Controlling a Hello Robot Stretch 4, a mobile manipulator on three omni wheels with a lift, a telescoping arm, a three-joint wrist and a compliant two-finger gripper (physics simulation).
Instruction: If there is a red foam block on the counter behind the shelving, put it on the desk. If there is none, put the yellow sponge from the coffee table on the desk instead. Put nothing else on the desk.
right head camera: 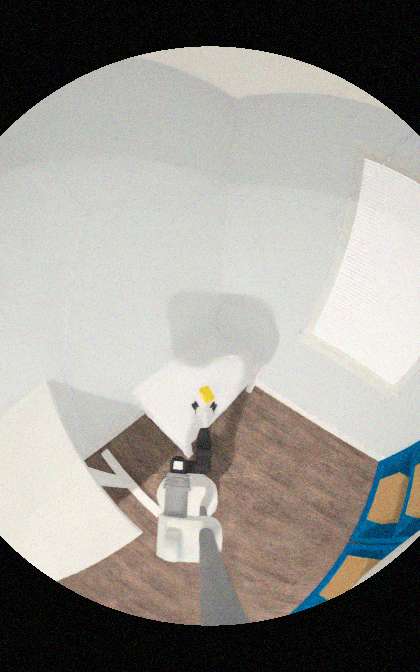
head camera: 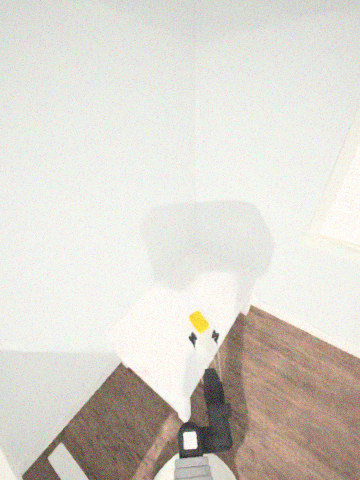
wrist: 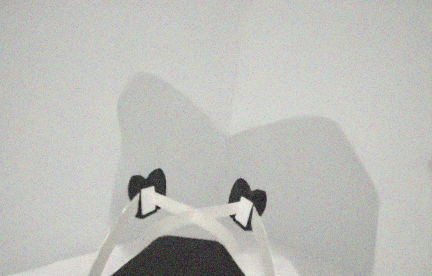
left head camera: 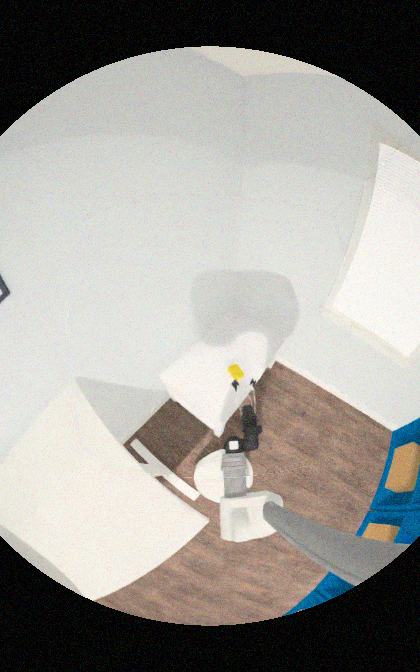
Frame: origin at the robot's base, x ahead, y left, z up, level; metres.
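Where they show: gripper, fingertip midpoint: (head camera: 203, 331) (wrist: 198, 189).
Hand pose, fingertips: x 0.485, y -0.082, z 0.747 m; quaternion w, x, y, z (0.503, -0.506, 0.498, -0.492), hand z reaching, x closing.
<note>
After its pixels a point has its place.
The yellow sponge (head camera: 199, 321) @(x 0.680, y -0.099, z 0.467 m) (left head camera: 235, 371) (right head camera: 206, 394) lies on the white coffee table (head camera: 150, 330) @(x 0.675, y 0.177, z 0.422 m) (left head camera: 195, 380) (right head camera: 162, 400) in the room's corner. My gripper (head camera: 204, 337) @(x 0.485, y -0.082, z 0.747 m) (left head camera: 244, 384) (right head camera: 204, 406) (wrist: 198, 189) @(x 0.485, y -0.082, z 0.747 m) is open and empty, its fingertips apart. In the head views it shows over the table, on the near side of the sponge; its height above the top is hard to tell. The sponge does not show in the wrist view. The white desk (left head camera: 100, 510) (right head camera: 60, 505) stands at the left. No red foam block or counter shows.
Blue shelving (left head camera: 377, 492) (right head camera: 364, 515) with tan boxes (left head camera: 402, 467) (right head camera: 387, 500) stands at the right. A white desk foot (head camera: 67, 462) (left head camera: 180, 484) (right head camera: 145, 501) is on the floor at the left, near my base. Walls meet behind the coffee table. A window (left head camera: 385, 250) (right head camera: 362, 280) is at the right.
</note>
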